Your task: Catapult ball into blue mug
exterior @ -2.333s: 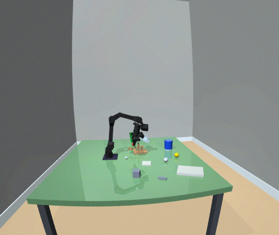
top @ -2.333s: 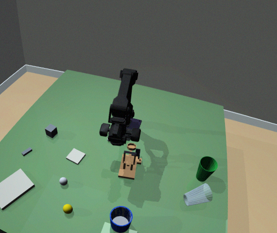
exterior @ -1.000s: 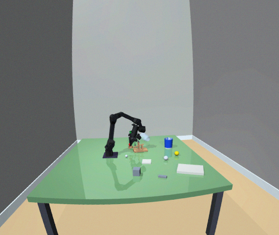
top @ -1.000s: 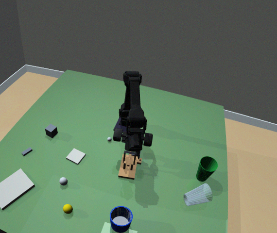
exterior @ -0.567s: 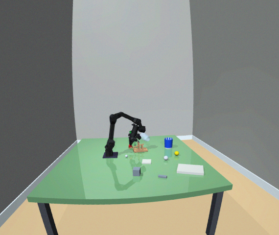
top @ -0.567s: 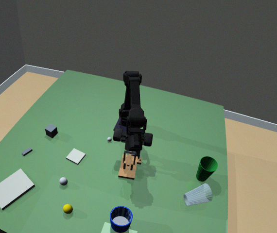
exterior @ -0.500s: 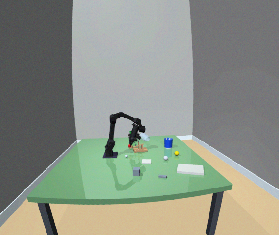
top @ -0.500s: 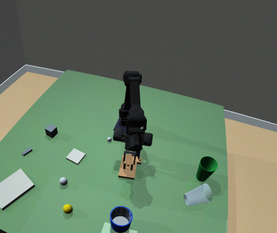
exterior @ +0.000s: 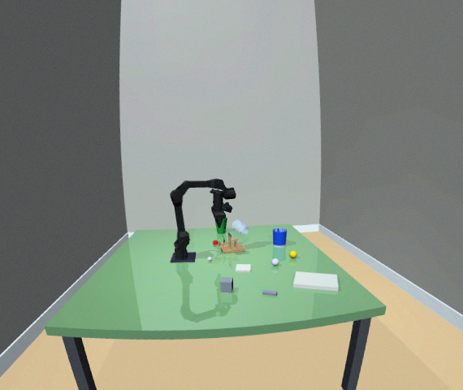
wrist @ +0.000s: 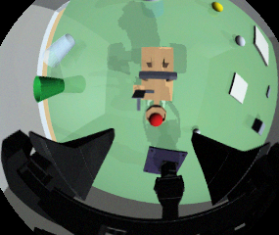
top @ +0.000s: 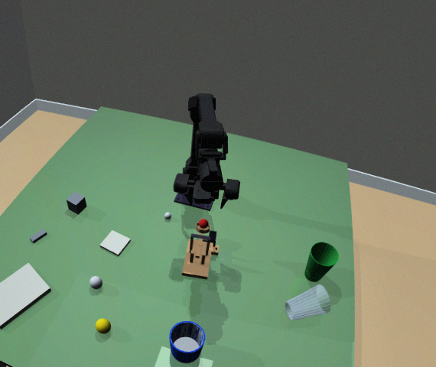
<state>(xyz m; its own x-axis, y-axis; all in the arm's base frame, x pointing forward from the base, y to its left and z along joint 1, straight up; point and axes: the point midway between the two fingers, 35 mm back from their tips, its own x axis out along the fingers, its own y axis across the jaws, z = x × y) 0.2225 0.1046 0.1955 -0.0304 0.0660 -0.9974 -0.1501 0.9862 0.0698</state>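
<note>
My gripper tip is now 2 cm past the red ball, 1 cm to the left of it and 11 cm above it. From my gripper tip the other things lie so: white tile: 13 cm ahead, 26 cm to the right, 16 cm below; then small white ball: 5 cm behind, 14 cm to the right, 16 cm below; then wooden catapult: 5 cm ahead, 2 cm to the left, 12 cm below.
</note>
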